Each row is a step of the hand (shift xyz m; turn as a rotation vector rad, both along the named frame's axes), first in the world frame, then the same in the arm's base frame.
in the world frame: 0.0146 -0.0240 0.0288 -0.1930 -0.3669 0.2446
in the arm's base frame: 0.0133 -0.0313 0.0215 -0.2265 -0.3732 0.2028
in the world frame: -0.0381 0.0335 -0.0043 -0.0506 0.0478 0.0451
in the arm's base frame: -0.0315 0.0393 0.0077 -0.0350 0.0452 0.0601
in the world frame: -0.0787 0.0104 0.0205 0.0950 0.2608 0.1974
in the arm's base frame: -0.0723 0.0184 0.0340 0.1651 0.1972 0.2233
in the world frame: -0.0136 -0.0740 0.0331 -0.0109 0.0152 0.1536
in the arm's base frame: -0.0230 -0.0760 0.0212 0.0109 -0.0145 0.1537
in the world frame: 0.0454 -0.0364 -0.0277 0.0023 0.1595 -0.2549
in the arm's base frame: 0.0341 -0.0368 -0.0404 0.0008 0.2051 -0.2199
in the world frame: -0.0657 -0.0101 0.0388 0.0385 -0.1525 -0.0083
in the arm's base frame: -0.0612 -0.0071 0.0461 0.0082 -0.1518 -0.0410
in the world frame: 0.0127 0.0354 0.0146 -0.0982 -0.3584 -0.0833
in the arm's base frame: 0.0207 0.0293 0.0185 -0.1724 -0.3140 -0.1291
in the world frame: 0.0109 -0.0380 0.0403 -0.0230 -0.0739 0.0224
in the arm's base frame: 0.0085 -0.0466 0.0308 -0.0334 -0.0723 0.0123
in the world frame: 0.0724 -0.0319 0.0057 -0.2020 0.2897 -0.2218
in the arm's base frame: 0.0654 -0.0435 -0.0113 -0.1702 0.3568 -0.1330
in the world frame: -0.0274 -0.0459 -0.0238 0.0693 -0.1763 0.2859
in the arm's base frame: -0.0381 -0.0352 -0.0270 0.0697 -0.2390 0.2359
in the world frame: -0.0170 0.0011 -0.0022 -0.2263 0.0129 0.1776
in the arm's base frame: -0.0166 0.0042 0.0007 -0.1966 0.0127 0.2100
